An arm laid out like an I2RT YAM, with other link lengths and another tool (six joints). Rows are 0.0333 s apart.
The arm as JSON. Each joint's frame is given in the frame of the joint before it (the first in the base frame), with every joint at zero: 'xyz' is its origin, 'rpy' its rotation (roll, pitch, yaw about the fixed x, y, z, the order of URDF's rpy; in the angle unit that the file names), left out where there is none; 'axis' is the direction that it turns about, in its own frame. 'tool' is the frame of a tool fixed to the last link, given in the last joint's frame.
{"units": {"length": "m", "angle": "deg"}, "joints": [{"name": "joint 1", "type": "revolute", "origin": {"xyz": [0.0, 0.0, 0.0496]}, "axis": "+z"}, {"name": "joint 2", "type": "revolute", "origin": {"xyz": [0.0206, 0.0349, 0.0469]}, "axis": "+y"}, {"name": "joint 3", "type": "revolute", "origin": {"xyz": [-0.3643, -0.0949, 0.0]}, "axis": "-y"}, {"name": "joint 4", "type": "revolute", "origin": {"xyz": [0.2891, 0.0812, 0.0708]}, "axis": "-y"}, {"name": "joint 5", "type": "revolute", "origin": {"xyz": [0.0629, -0.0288, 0.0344]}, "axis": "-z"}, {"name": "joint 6", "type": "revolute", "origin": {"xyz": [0.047, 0.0, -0.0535]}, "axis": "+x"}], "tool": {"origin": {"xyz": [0.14, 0.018, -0.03], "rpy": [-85.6, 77.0, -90.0]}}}
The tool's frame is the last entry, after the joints.
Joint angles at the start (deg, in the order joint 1, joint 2, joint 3, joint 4, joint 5, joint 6): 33.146, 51.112, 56.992, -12.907, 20.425, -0.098
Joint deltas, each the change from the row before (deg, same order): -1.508, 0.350, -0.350, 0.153, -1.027, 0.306; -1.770, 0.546, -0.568, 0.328, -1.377, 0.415; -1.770, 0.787, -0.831, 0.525, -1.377, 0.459; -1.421, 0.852, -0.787, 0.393, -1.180, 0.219; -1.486, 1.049, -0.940, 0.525, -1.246, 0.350; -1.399, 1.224, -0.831, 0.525, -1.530, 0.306; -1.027, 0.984, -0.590, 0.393, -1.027, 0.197; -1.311, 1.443, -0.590, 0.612, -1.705, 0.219
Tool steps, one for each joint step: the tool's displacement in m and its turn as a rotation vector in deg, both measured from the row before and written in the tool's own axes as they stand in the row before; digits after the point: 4 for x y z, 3 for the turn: 0.0048, -0.0024, 0.0038, 0.327, 0.691, 0.248; 0.0068, -0.0018, 0.0054, 0.188, 0.913, 0.326; 0.0093, -0.0008, 0.0071, 0.127, 1.205, 0.303; 0.0096, 0.0002, 0.0068, -0.045, 1.289, 0.015; 0.0112, 0.0006, 0.0081, -0.091, 1.518, 0.144; 0.0108, 0.0017, 0.0085, -0.466, 1.514, 0.139; 0.0082, 0.0008, 0.0067, -0.260, 1.191, 0.105; 0.0092, 0.0020, 0.0092, -0.707, 1.373, 0.194
